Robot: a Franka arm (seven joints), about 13 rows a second.
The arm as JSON. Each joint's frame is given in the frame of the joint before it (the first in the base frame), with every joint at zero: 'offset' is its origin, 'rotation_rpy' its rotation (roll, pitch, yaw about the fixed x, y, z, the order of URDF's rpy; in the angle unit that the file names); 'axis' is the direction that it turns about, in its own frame. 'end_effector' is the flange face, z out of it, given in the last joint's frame.
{
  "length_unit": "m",
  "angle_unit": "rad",
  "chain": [
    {
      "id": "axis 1",
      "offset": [
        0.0,
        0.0,
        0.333
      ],
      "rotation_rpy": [
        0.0,
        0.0,
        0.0
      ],
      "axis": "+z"
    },
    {
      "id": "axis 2",
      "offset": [
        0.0,
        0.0,
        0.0
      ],
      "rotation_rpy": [
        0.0,
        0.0,
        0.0
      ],
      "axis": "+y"
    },
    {
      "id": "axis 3",
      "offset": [
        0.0,
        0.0,
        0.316
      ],
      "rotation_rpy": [
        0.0,
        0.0,
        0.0
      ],
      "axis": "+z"
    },
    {
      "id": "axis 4",
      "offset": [
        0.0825,
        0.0,
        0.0
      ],
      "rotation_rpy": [
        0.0,
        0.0,
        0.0
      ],
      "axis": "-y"
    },
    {
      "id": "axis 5",
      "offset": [
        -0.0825,
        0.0,
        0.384
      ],
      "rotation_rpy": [
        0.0,
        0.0,
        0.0
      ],
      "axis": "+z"
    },
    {
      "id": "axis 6",
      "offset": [
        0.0,
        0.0,
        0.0
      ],
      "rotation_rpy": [
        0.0,
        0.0,
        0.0
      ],
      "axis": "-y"
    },
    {
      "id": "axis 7",
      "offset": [
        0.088,
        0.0,
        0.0
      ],
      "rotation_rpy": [
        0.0,
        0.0,
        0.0
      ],
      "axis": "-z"
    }
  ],
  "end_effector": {
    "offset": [
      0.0,
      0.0,
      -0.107
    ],
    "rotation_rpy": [
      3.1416,
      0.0,
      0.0
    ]
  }
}
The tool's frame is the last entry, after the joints.
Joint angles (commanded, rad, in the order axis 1, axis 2, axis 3, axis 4, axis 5, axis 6, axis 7), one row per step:
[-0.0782, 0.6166, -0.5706, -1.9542, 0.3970, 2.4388, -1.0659]
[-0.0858, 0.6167, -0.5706, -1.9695, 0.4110, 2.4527, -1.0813]
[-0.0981, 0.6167, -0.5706, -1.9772, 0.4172, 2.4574, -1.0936]
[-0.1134, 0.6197, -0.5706, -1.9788, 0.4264, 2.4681, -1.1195]
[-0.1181, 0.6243, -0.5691, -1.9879, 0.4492, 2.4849, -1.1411]
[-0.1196, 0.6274, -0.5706, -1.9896, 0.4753, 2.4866, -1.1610]
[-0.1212, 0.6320, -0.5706, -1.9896, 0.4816, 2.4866, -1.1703]
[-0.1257, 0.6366, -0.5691, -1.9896, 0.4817, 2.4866, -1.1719]
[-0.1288, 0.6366, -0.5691, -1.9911, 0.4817, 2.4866, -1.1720]
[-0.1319, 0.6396, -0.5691, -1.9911, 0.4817, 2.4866, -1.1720]
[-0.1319, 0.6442, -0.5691, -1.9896, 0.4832, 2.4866, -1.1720]
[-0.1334, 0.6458, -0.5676, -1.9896, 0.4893, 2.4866, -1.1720]
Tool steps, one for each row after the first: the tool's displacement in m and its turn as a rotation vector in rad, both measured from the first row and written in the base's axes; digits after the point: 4 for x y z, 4 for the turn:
[-0.0075, -0.0033, -0.0043, 0.0029, -0.0031, -0.0068]
[-0.0146, -0.0089, -0.0066, 0.0060, -0.0026, -0.0137]
[-0.0207, -0.0169, -0.0078, 0.0028, -0.0086, -0.0101]
[-0.0250, -0.0187, -0.0121, 0.0038, -0.0180, -0.0116]
[-0.0271, -0.0201, -0.0139, 0.0118, -0.0276, -0.0153]
[-0.0284, -0.0208, -0.0162, 0.0145, -0.0261, -0.0126]
[-0.0304, -0.0221, -0.0189, 0.0160, -0.0216, -0.0144]
[-0.0321, -0.0233, -0.0194, 0.0168, -0.0205, -0.0179]
[-0.0338, -0.0247, -0.0209, 0.0171, -0.0175, -0.0211]
[-0.0339, -0.0248, -0.0228, 0.0173, -0.0149, -0.0218]
[-0.0343, -0.0248, -0.0239, 0.0203, -0.0168, -0.0269]

